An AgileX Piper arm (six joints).
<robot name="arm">
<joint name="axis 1" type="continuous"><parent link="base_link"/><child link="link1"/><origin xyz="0 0 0.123" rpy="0 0 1.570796"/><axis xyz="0 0 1"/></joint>
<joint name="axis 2" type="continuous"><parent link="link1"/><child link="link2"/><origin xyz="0 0 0" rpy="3.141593 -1.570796 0"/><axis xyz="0 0 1"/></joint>
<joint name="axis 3" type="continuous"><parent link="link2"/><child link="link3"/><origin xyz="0.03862 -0.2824 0" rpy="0 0 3.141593"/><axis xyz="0 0 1"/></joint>
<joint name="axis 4" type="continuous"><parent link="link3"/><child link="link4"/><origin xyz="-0.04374 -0.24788 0" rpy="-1.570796 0 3.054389"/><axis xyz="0 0 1"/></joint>
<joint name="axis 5" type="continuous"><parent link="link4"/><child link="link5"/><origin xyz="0 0 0" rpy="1.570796 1.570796 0"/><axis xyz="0 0 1"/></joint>
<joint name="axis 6" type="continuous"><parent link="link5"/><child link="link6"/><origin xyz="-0.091 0 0" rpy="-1.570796 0 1.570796"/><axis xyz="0 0 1"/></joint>
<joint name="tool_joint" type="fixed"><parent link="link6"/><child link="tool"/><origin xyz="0 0 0" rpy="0 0 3.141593"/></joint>
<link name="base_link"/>
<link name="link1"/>
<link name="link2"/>
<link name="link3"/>
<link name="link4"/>
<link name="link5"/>
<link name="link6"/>
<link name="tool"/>
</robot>
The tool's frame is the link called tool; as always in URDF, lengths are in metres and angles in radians. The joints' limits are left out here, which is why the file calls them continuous.
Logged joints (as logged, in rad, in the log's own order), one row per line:
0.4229 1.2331 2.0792 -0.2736 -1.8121 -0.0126
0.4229 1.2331 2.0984 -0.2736 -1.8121 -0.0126
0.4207 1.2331 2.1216 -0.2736 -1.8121 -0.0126
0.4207 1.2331 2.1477 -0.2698 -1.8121 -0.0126
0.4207 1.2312 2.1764 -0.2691 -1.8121 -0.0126
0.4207 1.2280 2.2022 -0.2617 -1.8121 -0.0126
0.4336 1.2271 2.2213 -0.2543 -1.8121 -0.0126
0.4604 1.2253 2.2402 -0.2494 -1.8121 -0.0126
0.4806 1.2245 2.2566 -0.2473 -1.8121 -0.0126
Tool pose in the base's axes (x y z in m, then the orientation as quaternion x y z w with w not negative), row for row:
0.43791 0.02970 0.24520 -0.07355 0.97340 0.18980 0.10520
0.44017 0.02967 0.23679 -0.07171 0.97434 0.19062 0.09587
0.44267 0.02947 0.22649 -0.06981 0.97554 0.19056 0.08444
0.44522 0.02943 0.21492 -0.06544 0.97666 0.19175 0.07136
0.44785 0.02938 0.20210 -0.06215 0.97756 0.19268 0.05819
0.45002 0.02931 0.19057 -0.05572 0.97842 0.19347 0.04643
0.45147 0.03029 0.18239 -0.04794 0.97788 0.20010 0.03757
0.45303 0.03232 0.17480 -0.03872 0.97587 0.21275 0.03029
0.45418 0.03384 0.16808 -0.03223 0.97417 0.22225 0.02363
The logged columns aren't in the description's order. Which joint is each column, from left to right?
Columns, left to right: axis 4, axis 5, axis 2, axis 6, axis 3, axis 1.
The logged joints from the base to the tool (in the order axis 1, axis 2, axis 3, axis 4, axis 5, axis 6), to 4 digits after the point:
-0.0126 2.0792 -1.8121 0.4229 1.2331 -0.2736
-0.0126 2.0984 -1.8121 0.4229 1.2331 -0.2736
-0.0126 2.1216 -1.8121 0.4207 1.2331 -0.2736
-0.0126 2.1477 -1.8121 0.4207 1.2331 -0.2698
-0.0126 2.1764 -1.8121 0.4207 1.2312 -0.2691
-0.0126 2.2022 -1.8121 0.4207 1.2280 -0.2617
-0.0126 2.2213 -1.8121 0.4336 1.2271 -0.2543
-0.0126 2.2402 -1.8121 0.4604 1.2253 -0.2494
-0.0126 2.2566 -1.8121 0.4806 1.2245 -0.2473

